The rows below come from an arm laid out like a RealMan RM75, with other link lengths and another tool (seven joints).
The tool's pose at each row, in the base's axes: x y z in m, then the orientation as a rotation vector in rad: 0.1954, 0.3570, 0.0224, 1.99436, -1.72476, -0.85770; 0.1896, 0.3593, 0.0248, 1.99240, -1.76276, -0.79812; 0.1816, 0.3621, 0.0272, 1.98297, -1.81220, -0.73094; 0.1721, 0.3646, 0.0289, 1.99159, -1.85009, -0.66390; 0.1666, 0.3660, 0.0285, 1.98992, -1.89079, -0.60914; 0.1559, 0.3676, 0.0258, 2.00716, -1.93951, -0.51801; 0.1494, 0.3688, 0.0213, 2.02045, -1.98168, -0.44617; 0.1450, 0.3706, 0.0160, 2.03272, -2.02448, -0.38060; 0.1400, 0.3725, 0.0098, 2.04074, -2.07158, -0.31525; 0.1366, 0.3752, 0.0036, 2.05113, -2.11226, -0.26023; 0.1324, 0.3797, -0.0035, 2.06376, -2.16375, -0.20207; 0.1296, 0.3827, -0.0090, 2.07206, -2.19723, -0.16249; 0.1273, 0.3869, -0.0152, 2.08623, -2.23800, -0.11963
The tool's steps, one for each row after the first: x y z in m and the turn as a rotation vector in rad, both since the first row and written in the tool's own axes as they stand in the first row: -0.0031, 0.0055, 0.0023, 0.03667, 0.02194, 0.02635; -0.0069, 0.0125, 0.0060, 0.07921, 0.04350, 0.06207; -0.0103, 0.0202, 0.0112, 0.12606, 0.06598, 0.08185; -0.0120, 0.0239, 0.0153, 0.16628, 0.08000, 0.10594; -0.0137, 0.0299, 0.0245, 0.23404, 0.10708, 0.12630; -0.0144, 0.0318, 0.0322, 0.29073, 0.12460, 0.14255; -0.0153, 0.0314, 0.0393, 0.34598, 0.13666, 0.15754; -0.0163, 0.0309, 0.0474, 0.40229, 0.14556, 0.17542; -0.0179, 0.0291, 0.0546, 0.45270, 0.15038, 0.18753; -0.0211, 0.0269, 0.0631, 0.51235, 0.14885, 0.20033; -0.0231, 0.0250, 0.0694, 0.55207, 0.14791, 0.20828; -0.0260, 0.0220, 0.0760, 0.60044, 0.14219, 0.21387
